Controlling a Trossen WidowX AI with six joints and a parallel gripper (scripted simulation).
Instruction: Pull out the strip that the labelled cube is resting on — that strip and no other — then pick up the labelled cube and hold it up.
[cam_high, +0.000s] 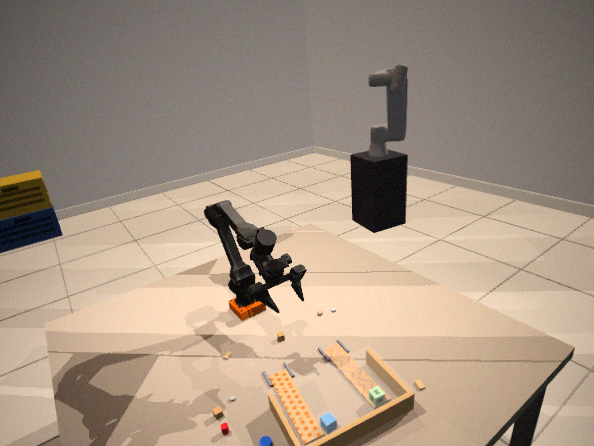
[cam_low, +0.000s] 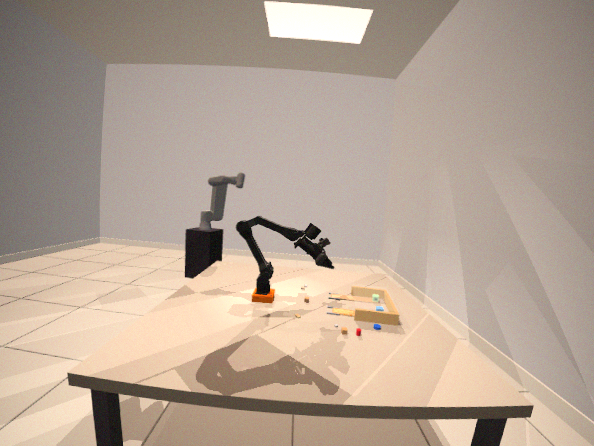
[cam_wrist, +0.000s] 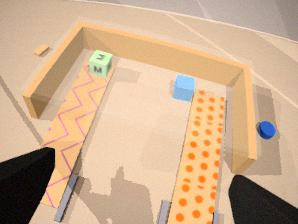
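Right now the zigzag strip is 130 mm ahead of my gripper tip, 120 mm to the left of it and 200 mm below it. Round my gripper tip: blue disc: 220 mm ahead, 190 mm to the right, 190 mm below; red cylinder: 130 mm ahead, 270 mm to the right, 190 mm below.
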